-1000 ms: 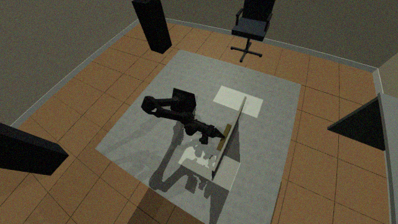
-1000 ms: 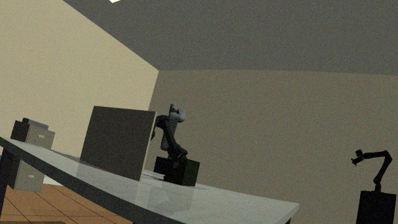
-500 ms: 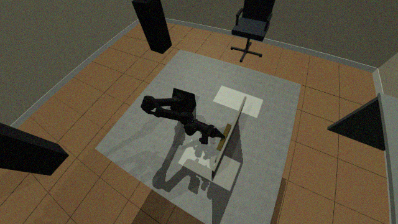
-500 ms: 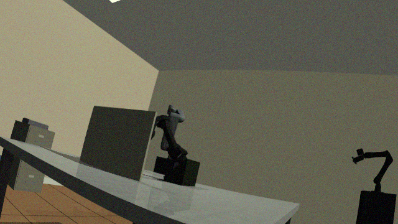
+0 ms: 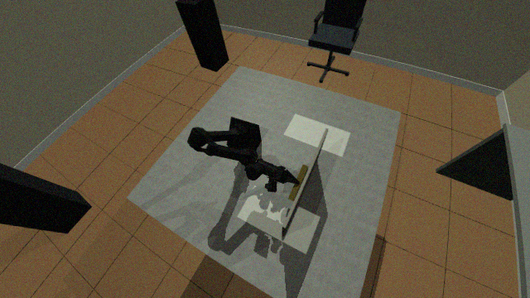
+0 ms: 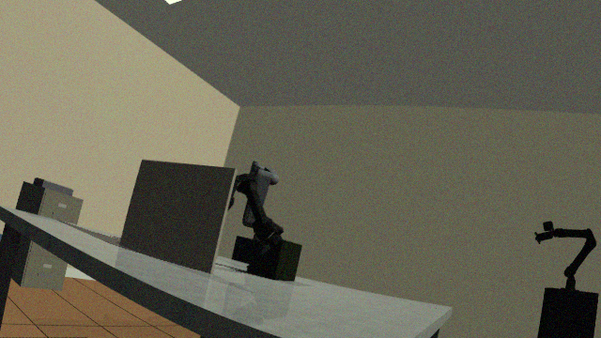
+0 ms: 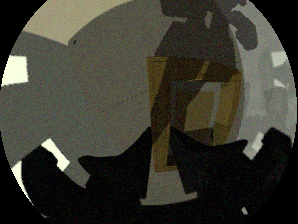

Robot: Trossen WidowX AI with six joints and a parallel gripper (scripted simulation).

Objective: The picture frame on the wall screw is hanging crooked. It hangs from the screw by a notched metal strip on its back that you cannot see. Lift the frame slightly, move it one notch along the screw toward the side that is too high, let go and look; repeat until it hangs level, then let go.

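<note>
The picture frame is 5 cm below my gripper tip and 2 cm to the left of it. From my gripper tip the other things lie so: thin upright wall panel (6 cm below, 3 cm to the left, 1 cm ahead).
</note>
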